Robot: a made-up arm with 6 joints.
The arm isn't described. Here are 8 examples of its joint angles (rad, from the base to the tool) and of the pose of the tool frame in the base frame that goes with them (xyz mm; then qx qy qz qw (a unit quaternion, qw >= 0)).
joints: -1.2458 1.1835 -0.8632 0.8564 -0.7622 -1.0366
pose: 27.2 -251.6 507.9 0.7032 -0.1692 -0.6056 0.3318
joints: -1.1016 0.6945 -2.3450 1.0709 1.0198 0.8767
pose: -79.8 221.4 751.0 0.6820 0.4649 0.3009 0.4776
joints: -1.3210 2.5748 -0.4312 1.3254 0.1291 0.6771
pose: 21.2 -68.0 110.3 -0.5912 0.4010 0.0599 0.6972
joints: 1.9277 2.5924 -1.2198 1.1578 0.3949 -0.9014
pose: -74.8 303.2 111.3 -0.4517 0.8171 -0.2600 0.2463
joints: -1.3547 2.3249 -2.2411 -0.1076 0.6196 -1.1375
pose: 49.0 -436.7 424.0 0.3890 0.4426 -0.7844 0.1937
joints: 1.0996 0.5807 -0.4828 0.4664 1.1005 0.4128
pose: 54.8 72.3 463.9 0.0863 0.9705 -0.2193 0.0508
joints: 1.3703 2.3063 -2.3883 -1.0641 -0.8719 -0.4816
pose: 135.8 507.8 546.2 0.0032 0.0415 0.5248 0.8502
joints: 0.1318 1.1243 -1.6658 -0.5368 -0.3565 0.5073
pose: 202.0 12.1 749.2 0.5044 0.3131 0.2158 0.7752
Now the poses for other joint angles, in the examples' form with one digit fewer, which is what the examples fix.
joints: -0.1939 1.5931 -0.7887 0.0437 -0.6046 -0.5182
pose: 311 -85 358 0.482 0.493 -0.365 0.626
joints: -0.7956 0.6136 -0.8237 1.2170 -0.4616 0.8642
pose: 60 -95 626 0.778 -0.053 0.600 0.182
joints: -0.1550 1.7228 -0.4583 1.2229 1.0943 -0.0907
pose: 184 4 320 -0.479 -0.675 0.137 0.544
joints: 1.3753 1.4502 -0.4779 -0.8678 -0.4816 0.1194
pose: 101 244 312 -0.294 0.699 0.186 0.625
